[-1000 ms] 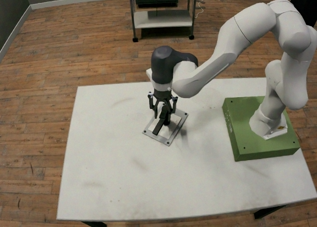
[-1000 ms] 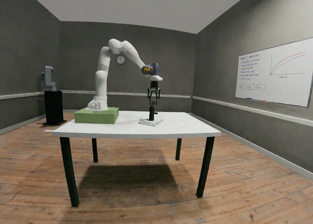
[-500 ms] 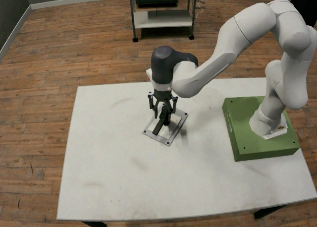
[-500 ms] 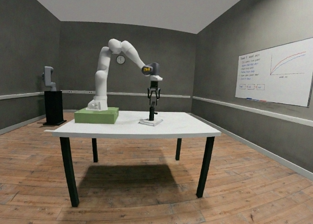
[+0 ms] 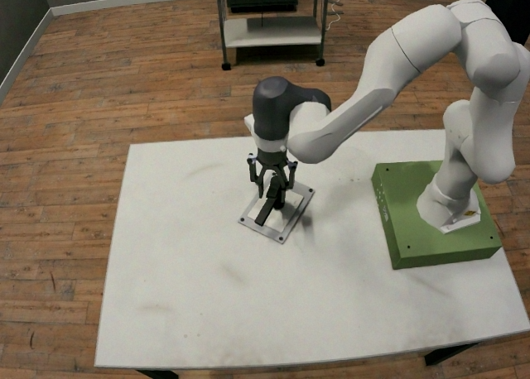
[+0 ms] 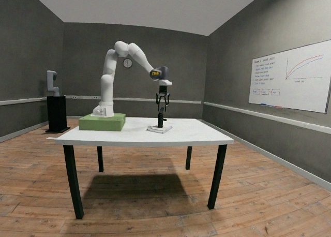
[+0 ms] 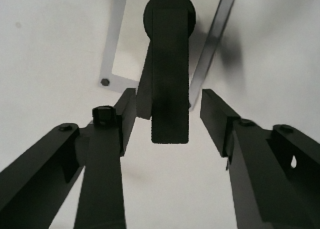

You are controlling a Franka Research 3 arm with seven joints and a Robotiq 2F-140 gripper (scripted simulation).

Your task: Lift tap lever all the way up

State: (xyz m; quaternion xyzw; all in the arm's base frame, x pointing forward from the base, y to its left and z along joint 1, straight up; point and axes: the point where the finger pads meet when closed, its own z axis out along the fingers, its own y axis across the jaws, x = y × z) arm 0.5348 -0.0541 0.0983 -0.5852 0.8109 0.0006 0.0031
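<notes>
Right now my hand is 3 cm to the left of the dark lever, 2 cm above it and 1 cm past it. Round my hand: tap: 7 cm below, 4 cm to the right, 1 cm behind.
</notes>
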